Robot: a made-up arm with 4 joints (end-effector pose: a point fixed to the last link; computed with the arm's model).
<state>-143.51 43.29 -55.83 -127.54</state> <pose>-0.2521 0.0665 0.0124 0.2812 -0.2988 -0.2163 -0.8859</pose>
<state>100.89 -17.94 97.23 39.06</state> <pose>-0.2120 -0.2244 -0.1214 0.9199 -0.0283 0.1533 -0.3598</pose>
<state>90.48 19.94 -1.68 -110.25</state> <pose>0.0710 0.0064 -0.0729 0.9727 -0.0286 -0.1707 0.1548</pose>
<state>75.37 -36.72 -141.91 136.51</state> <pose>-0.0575 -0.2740 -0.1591 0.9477 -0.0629 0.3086 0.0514</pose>
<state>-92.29 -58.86 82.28 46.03</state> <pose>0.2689 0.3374 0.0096 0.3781 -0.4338 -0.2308 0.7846</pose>
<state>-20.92 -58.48 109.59 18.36</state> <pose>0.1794 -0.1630 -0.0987 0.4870 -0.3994 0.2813 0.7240</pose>
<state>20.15 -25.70 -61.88 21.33</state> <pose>-0.0621 -0.5878 0.0742 0.6045 -0.1896 -0.1163 -0.7649</pose>
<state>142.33 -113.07 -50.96 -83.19</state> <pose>-0.4633 -0.0363 0.0651 0.3159 -0.0396 0.8333 -0.4520</pose>
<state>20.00 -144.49 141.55 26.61</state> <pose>-0.0544 -0.2128 0.1243 0.2061 -0.3649 0.8797 0.2247</pose>
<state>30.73 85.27 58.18 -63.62</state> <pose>-0.0557 0.0771 0.0585 0.5153 0.1608 -0.6580 0.5250</pose>
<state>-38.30 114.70 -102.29 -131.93</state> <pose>0.3302 0.3015 0.0538 0.4474 0.8396 0.0636 0.3015</pose>
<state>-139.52 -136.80 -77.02 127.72</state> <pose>0.2348 0.0915 0.1187 0.3101 0.9210 -0.1273 -0.1984</pose>
